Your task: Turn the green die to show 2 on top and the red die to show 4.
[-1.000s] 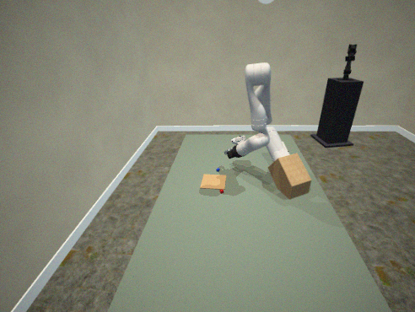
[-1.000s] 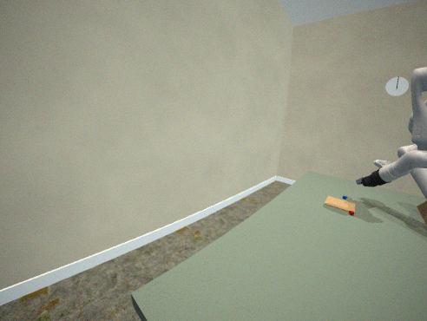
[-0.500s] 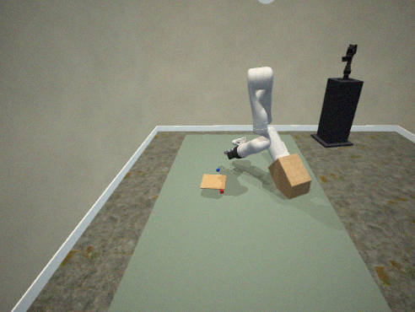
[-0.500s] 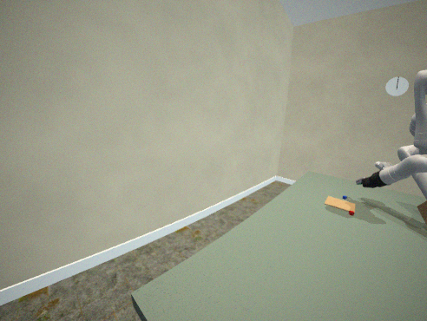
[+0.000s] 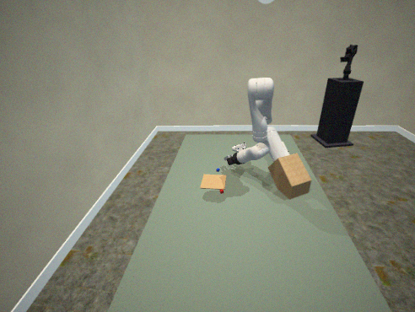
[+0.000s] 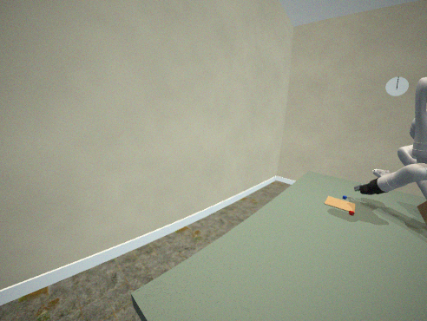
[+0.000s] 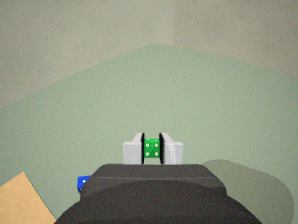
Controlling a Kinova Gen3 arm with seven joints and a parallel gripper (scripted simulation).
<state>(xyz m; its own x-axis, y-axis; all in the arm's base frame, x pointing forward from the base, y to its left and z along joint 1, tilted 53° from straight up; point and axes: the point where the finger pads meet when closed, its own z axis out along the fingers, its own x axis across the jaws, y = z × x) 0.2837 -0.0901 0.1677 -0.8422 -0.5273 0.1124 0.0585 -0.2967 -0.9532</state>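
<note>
The blue die is 70 mm ahead of my hand, 60 mm below it and 40 mm to the left of it. Also, from my hand: red die: 260 mm to the left, 80 mm ahead, 60 mm below; tan mat: 150 mm to the left, 110 mm ahead, 70 mm below; green die: 10 mm to the right, 10 mm below.
</note>
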